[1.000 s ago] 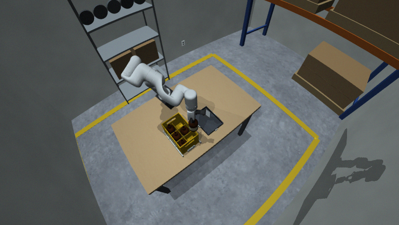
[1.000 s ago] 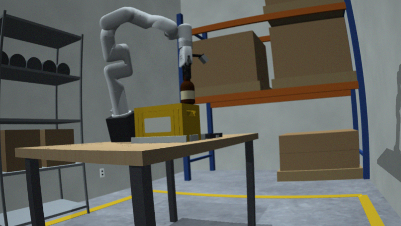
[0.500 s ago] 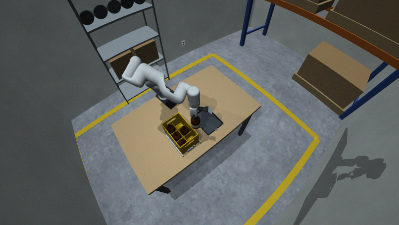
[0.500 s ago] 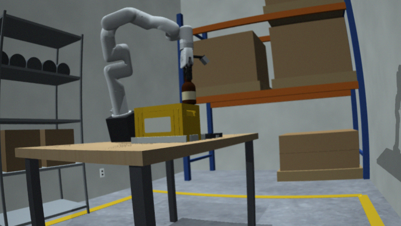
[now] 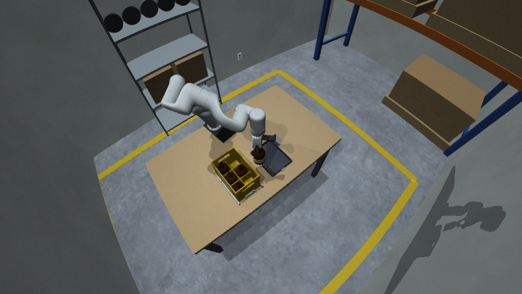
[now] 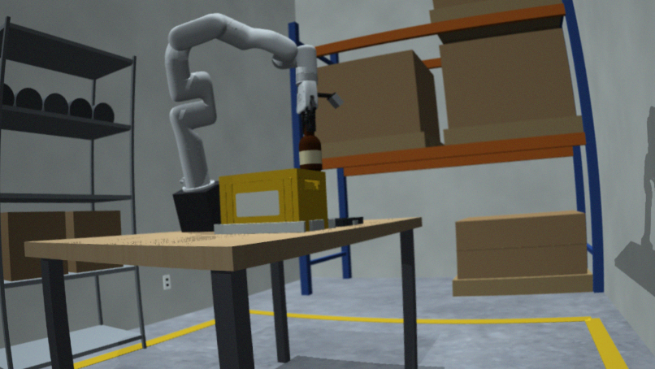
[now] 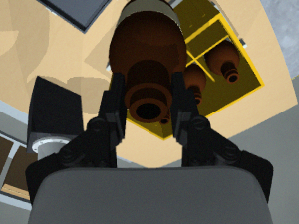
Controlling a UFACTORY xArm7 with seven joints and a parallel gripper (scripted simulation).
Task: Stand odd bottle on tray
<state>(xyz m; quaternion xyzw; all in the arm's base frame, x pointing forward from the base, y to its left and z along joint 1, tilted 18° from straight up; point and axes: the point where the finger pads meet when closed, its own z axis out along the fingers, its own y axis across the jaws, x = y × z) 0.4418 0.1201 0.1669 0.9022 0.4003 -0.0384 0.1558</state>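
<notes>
My hand is 7 cm above the bottle. From my hand the other things lie so: tray (5 cm behind, 14 cm to the left, 32 cm below); then crate (5 cm behind, 16 cm to the right, 25 cm below).
</notes>
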